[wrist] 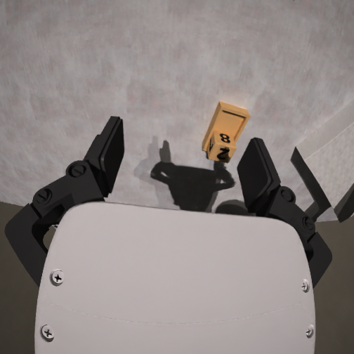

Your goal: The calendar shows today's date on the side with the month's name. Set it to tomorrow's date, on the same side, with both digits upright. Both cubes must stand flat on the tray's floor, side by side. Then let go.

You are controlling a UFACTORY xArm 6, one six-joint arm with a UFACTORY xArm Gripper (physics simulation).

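The light wooden tray (pixel 228 123) lies at a slant on the table, right of the view's middle. One wooden cube (pixel 222 147) is at the tray's near end. It shows a black 8 on its upper face and a black 2 on the face toward the camera, with part of another dark mark on its left face. The far part of the tray holds no cube. A second cube does not show in this view. My gripper (pixel 185 142) is open and empty, above the table. The tray and cube lie beyond the fingers, nearer the right finger.
The pale table (pixel 90 65) carries the gripper's dark shadow, just left of and nearer than the cube. At the right edge, a dark angular part (pixel 310 179) stands beside a pale slanted surface. The table's near edge shows at the left and right, with brownish floor (pixel 15 215) below it.
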